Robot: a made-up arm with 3 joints. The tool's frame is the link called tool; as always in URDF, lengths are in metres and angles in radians. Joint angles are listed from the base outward.
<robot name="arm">
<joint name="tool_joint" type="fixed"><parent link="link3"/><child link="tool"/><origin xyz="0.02 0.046 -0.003"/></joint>
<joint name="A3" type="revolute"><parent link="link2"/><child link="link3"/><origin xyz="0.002 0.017 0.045"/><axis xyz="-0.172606 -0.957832 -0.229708"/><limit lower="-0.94" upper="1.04"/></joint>
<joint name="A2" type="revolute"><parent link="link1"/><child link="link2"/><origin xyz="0.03 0.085 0.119"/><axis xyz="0 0 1"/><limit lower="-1.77" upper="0.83"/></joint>
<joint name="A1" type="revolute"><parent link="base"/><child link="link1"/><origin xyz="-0.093 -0.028 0.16"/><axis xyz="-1 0 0"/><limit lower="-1.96" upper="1.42"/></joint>
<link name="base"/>
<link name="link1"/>
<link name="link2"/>
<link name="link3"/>
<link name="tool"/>
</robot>
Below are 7 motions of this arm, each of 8 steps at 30 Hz.
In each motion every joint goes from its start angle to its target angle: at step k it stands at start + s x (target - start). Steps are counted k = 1, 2, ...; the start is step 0. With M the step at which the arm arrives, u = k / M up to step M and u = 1 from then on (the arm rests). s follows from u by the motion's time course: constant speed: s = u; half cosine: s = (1 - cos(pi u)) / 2; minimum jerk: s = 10 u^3 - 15 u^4 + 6 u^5.
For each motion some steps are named. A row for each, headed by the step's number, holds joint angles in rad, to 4 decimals.
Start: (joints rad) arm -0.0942 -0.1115 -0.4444
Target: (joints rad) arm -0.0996 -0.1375 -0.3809
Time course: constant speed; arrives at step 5
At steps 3, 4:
3: -0.0974 -0.1271 -0.4063
4: -0.0985 -0.1323 -0.3936

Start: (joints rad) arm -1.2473 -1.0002 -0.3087
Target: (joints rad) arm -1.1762 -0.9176 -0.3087
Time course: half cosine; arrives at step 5
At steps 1, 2, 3, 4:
1: -1.2405 -0.9923 -0.3087
2: -1.2227 -0.9717 -0.3087
3: -1.2008 -0.9461 -0.3087
4: -1.1830 -0.9255 -0.3087

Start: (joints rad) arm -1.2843 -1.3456 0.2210
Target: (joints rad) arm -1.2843 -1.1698 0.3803
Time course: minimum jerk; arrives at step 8
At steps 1, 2, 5, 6, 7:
1: -1.2843 -1.3428 0.2236
2: -1.2843 -1.3274 0.2375
5: -1.2843 -1.2182 0.3365
6: -1.2843 -1.1880 0.3638
7: -1.2843 -1.1726 0.3777

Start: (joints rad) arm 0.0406 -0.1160 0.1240
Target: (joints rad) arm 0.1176 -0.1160 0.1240
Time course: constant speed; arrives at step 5
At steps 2, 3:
2: 0.0714 -0.1160 0.1240
3: 0.0868 -0.1160 0.1240

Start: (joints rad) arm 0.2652 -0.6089 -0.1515
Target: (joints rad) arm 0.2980 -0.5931 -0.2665
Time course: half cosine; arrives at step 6
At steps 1, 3, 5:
1: 0.2674 -0.6078 -0.1592
3: 0.2816 -0.6010 -0.2090
5: 0.2958 -0.5942 -0.2588

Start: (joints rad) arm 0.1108 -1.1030 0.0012
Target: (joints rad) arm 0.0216 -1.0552 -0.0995
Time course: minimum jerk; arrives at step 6
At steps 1, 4, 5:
1: 0.1076 -1.1013 -0.0024
4: 0.0403 -1.0652 -0.0784
5: 0.0248 -1.0569 -0.0959

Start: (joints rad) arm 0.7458 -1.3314 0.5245
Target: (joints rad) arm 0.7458 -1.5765 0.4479
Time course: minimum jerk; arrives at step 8
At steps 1, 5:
1: 0.7458 -1.3353 0.5233
5: 0.7458 -1.5090 0.4690

